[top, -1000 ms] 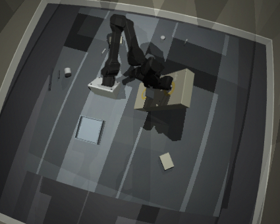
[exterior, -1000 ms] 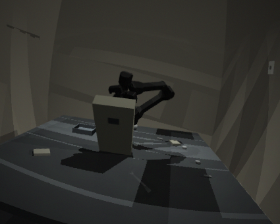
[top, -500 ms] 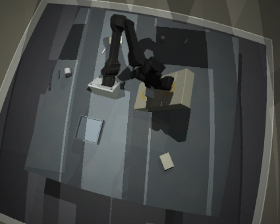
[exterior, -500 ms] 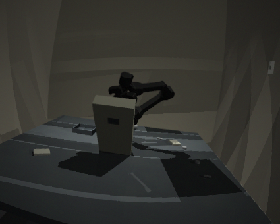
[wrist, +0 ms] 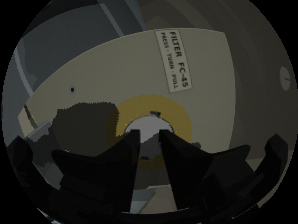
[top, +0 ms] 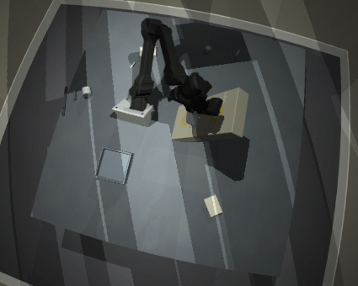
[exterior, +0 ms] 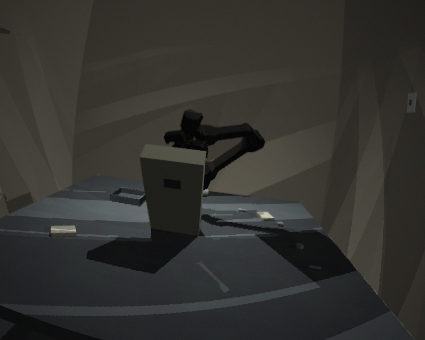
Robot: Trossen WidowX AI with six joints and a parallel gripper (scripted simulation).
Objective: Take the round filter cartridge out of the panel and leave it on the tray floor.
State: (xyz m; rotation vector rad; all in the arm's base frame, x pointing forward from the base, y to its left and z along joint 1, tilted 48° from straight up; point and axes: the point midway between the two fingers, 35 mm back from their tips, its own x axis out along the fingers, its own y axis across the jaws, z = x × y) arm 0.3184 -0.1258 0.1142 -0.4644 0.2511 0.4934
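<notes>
Now: the round filter cartridge 10 mm below my gripper tip and 10 mm ahead of it. Also, from my gripper tip: tray: 420 mm behind, 280 mm to the right, 230 mm below; then beige service panel: 80 mm below, 40 mm behind.
</notes>
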